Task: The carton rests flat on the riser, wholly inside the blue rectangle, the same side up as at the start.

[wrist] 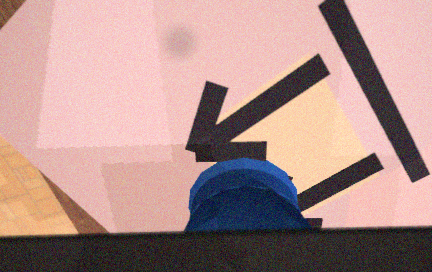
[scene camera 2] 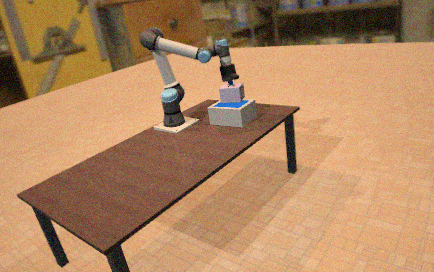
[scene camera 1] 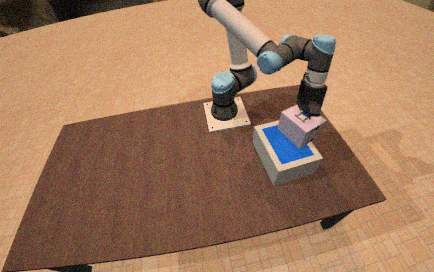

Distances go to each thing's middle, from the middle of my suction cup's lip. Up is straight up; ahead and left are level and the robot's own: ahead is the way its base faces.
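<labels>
Measured from my suction cup, the carton (scene camera 1: pixel 299 129) is 1 cm to the right of it and 2 cm ahead, and 6 cm below it. The riser (scene camera 1: pixel 283 161), again as counted from my suction cup, sits 8 cm to the right and 7 cm ahead, and 17 cm below.
</labels>
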